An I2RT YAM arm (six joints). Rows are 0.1 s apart.
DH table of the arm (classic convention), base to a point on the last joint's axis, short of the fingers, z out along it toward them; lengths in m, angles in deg. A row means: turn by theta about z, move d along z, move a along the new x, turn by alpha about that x. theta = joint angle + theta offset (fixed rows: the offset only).
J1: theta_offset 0  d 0.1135  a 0.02  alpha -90
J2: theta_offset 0  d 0  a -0.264  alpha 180
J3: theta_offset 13.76  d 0  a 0.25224  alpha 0
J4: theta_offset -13.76  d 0  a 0.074  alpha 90
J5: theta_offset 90  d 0  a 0  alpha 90
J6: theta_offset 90  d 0.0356  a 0  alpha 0
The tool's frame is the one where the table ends.
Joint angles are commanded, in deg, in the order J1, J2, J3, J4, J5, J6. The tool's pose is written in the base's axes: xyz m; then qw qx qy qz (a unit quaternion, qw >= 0). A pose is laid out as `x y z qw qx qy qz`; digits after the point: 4 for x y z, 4 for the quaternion.
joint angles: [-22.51, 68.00, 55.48, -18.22, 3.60, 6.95]
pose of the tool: 0.2462 -0.1044 0.3077 0.4859 0.2359 0.8363 -0.0939
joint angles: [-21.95, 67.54, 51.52, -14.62, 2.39, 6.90]
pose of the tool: 0.2457 -0.1006 0.2917 0.4884 0.2264 0.8387 -0.0828
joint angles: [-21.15, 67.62, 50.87, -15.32, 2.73, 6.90]
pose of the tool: 0.2458 -0.0969 0.2863 0.4778 0.2232 0.8458 -0.0807
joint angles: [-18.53, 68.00, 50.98, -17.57, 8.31, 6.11]
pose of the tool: 0.2476 -0.0884 0.2819 0.4540 0.2213 0.8555 -0.1139
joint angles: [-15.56, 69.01, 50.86, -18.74, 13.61, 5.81]
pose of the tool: 0.2519 -0.0788 0.2755 0.4333 0.2167 0.8630 -0.1433
